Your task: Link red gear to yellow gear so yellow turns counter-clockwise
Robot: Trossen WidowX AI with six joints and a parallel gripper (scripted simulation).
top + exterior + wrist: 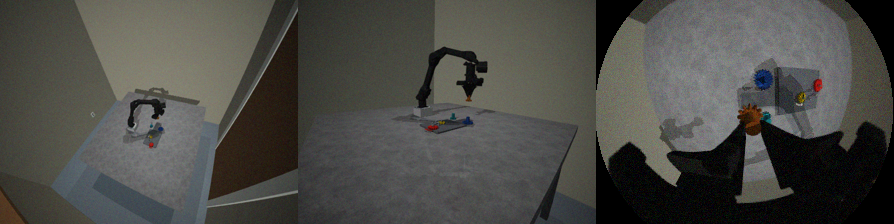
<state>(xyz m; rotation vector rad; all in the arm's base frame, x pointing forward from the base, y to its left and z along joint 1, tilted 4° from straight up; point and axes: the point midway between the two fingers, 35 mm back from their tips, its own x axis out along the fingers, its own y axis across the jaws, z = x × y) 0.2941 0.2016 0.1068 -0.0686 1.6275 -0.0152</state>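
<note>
Now: gripper tip 6 cm short of the red gear, 31 cm to the left of it and 14 cm above it. Also, from my gripper tip: small teal gear: 7 cm behind, 7 cm to the right, 14 cm below; then blue gear: 6 cm ahead, 6 cm to the right, 14 cm below; then orange gear: 1 cm below.
</note>
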